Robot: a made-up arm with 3 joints. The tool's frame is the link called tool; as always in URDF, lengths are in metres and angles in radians.
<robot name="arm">
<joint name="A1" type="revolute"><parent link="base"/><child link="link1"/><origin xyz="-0.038 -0.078 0.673" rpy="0 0 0"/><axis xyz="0 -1 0"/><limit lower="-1.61" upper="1.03"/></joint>
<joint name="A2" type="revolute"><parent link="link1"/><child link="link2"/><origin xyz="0.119 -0.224 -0.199" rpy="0 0 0"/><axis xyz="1 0 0"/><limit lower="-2.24" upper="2.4"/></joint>
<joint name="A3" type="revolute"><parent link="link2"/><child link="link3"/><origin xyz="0.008 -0.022 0.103" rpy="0 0 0"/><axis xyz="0 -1 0"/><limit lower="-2.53" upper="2.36"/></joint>
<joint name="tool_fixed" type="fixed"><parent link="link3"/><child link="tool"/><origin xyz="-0.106 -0.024 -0.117" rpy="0 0 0"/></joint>
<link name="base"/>
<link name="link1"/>
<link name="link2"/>
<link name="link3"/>
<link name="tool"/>
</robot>
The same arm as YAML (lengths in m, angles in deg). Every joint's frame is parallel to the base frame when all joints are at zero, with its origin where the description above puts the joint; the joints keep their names.
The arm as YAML. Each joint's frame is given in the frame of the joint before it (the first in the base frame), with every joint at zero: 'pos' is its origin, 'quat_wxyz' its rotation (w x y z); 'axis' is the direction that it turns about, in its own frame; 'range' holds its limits. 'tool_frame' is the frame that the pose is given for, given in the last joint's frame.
length_unit: m
angle_unit: deg
joints:
  - joint: A1
    pos: [-0.038, -0.078, 0.673]
    quat_wxyz: [1.0, 0.0, 0.0, 0.0]
    axis: "-y"
    range: [-92.25, 59.01]
  - joint: A2
    pos: [0.119, -0.224, -0.199]
    quat_wxyz: [1.0, 0.0, 0.0, 0.0]
    axis: "+x"
    range: [-128.34, 137.51]
  - joint: A3
    pos: [0.008, -0.022, 0.103]
    quat_wxyz: [1.0, 0.0, 0.0, 0.0]
    axis: "-y"
    range: [-144.96, 135.22]
tool_frame:
  pos: [-0.106, -0.024, -0.117]
  quat_wxyz: [1.0, 0.0, 0.0, 0.0]

